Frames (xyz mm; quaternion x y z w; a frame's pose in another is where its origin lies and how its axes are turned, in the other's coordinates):
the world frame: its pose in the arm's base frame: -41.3 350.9 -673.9 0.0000 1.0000 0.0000 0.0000
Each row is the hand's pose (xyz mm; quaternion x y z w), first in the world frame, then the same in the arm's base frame.
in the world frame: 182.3 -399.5 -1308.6 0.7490 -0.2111 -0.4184 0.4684
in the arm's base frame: -223.6 -48.6 634.7 -0.4184 0.4684 -0.7490 0.2111
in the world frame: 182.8 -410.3 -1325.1 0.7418 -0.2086 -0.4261 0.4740
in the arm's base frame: -224.1 -59.4 651.2 -0.4261 0.4740 -0.7418 0.2086
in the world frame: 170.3 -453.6 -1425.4 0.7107 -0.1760 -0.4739 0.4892
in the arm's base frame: -211.6 -102.7 751.5 -0.4739 0.4892 -0.7107 0.1760
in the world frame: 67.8 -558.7 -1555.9 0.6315 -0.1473 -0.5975 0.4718
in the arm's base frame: -109.1 -207.8 882.0 -0.5975 0.4718 -0.6315 0.1473
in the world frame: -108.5 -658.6 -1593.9 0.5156 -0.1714 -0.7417 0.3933
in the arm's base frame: 67.2 -307.7 920.0 -0.7417 0.3933 -0.5156 0.1714
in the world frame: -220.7 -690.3 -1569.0 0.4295 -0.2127 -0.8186 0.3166
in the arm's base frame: 179.4 -339.4 895.1 -0.8186 0.3166 -0.4295 0.2127
